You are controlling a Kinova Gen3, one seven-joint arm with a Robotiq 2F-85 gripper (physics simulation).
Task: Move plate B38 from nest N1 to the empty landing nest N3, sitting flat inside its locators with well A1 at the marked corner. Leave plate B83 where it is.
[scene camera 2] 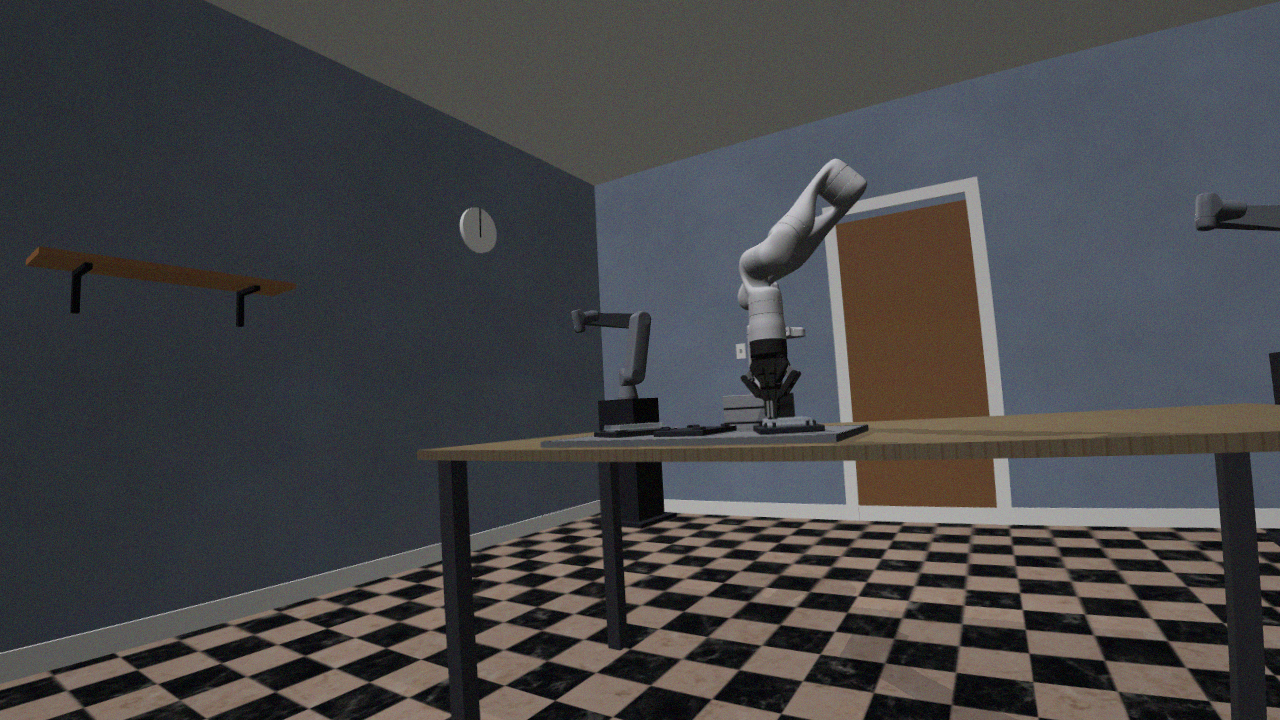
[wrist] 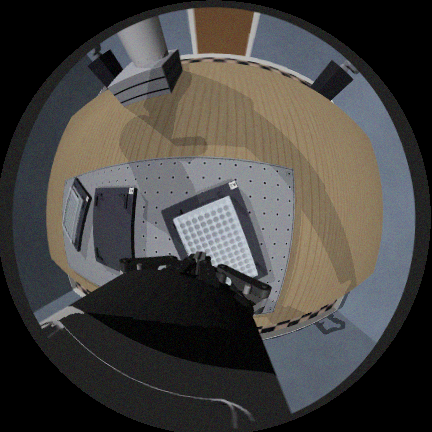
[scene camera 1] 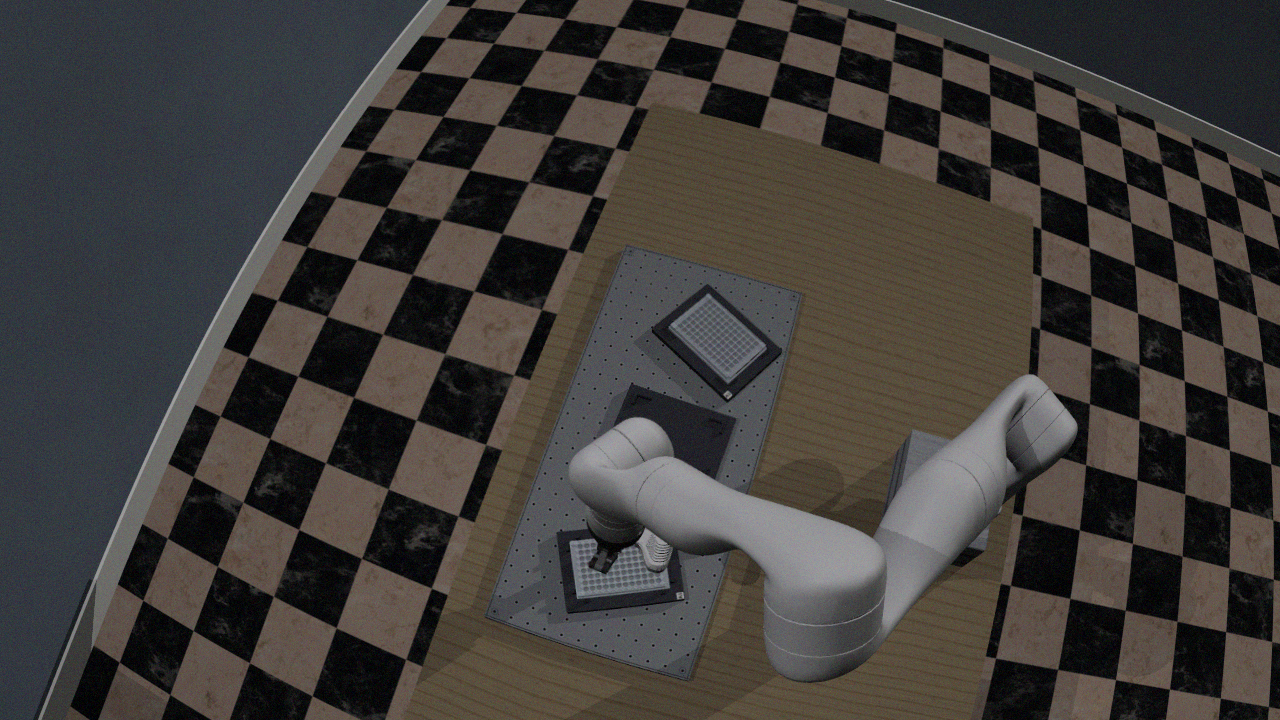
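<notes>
A white well plate [scene camera 1: 626, 582] [scene camera 2: 792, 421] [wrist: 220, 227] lies in a dark nest [scene camera 1: 567, 586] [wrist: 170, 210] at the near end of the pegboard. My gripper [scene camera 1: 601, 564] [scene camera 2: 769, 417] [wrist: 200, 257] is shut with nothing between its fingers. Its fingertips are together over that plate; whether they touch its top I cannot tell. The empty dark nest [scene camera 1: 682, 436] [scene camera 2: 693, 430] [wrist: 114, 225] is in the middle, partly hidden by the arm in scene camera 1. A second plate [scene camera 1: 718, 336] [wrist: 73, 207] sits in the far nest [scene camera 1: 765, 357]. Plate names and well A1 are unreadable.
The grey pegboard [scene camera 1: 528, 546] [wrist: 280, 187] bears all three nests and lies on the wooden table [scene camera 1: 850, 232] [wrist: 215, 110]. Each nest has a small white tag at one corner. The arm's grey stepped base [scene camera 1: 917, 452] [wrist: 145, 85] stands on the table beyond the pegboard.
</notes>
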